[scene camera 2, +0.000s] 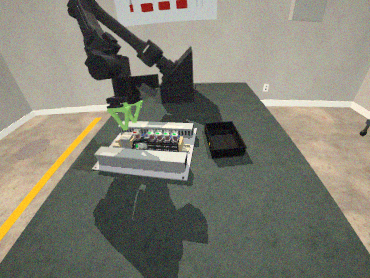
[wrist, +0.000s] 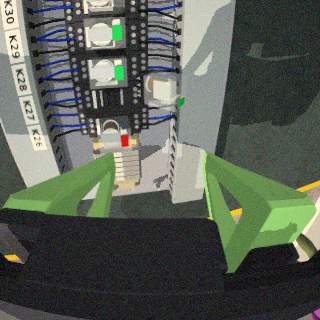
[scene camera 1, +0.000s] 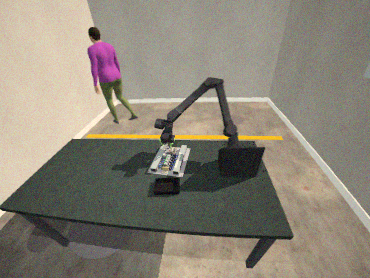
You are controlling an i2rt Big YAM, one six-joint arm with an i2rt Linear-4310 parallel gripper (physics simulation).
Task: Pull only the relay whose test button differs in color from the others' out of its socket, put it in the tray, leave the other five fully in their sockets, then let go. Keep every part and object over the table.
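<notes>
The relay with the red test button stands at the K26 end of the row, beside the ribbed terminal blocks. Relays with green buttons stand upright in sockets farther up. Another green-button relay lies tipped over beside the row, against the right duct; the bare socket at K27 shows its slots. My gripper is open and empty, low over the K26 end; in the wrist view its tips are below and right of the red-button relay. The black tray holds no relay that shows.
Grey wire ducts flank the relay row on a light panel. Blue and black wires run between them. The tray stands apart from the panel on the dark table. A person stands beyond the table.
</notes>
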